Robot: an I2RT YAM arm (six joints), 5 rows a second.
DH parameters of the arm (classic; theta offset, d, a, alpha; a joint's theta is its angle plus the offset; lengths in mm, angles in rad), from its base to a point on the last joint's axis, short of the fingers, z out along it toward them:
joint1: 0 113.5 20 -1.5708
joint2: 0 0 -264 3.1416
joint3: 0.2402 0 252.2 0
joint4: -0.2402 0 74 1.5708
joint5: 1.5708 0 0 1.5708
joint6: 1.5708 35.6 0 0
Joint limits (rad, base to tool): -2.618..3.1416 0..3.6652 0..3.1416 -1.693..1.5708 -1.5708..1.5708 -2.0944..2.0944
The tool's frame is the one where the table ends.
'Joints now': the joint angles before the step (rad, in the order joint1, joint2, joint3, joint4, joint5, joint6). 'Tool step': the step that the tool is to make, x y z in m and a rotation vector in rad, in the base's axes. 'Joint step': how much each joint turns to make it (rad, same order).
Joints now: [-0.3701 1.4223 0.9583 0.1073 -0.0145 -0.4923]
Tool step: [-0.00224 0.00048 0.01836 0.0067 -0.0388 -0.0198]
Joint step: [0.0002 -0.0253 0.0390 -0.0304 0.0121 0.0258]
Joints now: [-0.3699 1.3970 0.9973 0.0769 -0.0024 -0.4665]
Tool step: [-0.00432 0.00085 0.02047 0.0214 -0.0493 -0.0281]
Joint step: [-0.0008 -0.0301 0.0418 -0.0339 0.0148 0.0442]
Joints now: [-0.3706 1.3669 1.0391 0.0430 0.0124 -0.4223]
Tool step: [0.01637 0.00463 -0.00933 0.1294 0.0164 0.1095]
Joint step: [0.0174 0.0633 0.0382 -0.0321 -0.1232 0.0812]
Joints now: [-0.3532 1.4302 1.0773 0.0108 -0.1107 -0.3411]
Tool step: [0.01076 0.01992 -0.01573 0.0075 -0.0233 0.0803]
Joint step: [0.0637 0.0243 -0.0508 0.0959 -0.0204 0.0083]
